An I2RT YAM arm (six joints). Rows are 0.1 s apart.
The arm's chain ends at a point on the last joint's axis. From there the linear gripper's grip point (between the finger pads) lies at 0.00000 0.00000 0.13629 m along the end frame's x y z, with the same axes.
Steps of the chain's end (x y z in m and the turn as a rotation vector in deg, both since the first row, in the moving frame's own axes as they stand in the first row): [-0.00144, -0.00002, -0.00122, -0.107, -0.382, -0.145]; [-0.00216, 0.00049, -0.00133, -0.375, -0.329, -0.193]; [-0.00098, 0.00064, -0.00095, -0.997, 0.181, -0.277]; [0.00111, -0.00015, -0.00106, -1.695, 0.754, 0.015]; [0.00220, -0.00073, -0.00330, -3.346, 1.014, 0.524]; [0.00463, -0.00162, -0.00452, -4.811, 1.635, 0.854]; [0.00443, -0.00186, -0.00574, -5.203, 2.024, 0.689]
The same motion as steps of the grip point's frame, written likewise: [-0.00235, 0.00024, -0.00122, -0.107, -0.382, -0.145]; [-0.00294, 0.00138, -0.00134, -0.375, -0.329, -0.193]; [-0.00054, 0.00301, -0.00097, -0.997, 0.181, -0.277]; [0.00290, 0.00388, -0.00113, -1.695, 0.754, 0.015]; [0.00457, 0.00724, -0.00355, -3.346, 1.014, 0.524]; [0.00843, 0.00984, -0.00506, -4.811, 1.635, 0.854]; [0.00916, 0.01053, -0.00639, -5.203, 2.024, 0.689]
